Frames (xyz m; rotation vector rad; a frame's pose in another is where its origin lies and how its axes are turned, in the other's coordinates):
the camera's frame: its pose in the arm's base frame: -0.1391 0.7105 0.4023 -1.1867 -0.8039 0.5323
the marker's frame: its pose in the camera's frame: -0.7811 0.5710 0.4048 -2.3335 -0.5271 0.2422
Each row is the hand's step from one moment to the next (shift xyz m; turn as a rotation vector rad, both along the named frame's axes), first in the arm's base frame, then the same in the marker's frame.
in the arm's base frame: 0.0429 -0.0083 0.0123 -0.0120 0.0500 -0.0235
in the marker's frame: 0.0167 0.0406 0.0114 0.0364 -0.0420 -0.0104
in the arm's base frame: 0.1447 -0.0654 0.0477 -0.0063 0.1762 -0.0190
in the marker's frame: 0.0259 0.1555 0.0515 0.1379 -0.0849 -0.0722
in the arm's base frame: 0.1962 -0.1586 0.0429 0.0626 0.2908 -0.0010
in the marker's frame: -0.0158 0.2252 0.1204 0.2655 -0.0708 -0.1140
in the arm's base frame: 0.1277 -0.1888 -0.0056 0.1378 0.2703 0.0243
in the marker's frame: -0.0714 0.1602 0.1457 0.2894 0.0050 -0.0941
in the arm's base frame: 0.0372 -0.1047 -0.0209 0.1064 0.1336 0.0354
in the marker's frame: -0.0563 0.0547 0.0814 0.1615 0.0432 -0.0496
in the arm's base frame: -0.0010 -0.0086 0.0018 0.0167 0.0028 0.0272
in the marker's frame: -0.0077 0.0037 0.0023 0.0072 0.0268 -0.0160
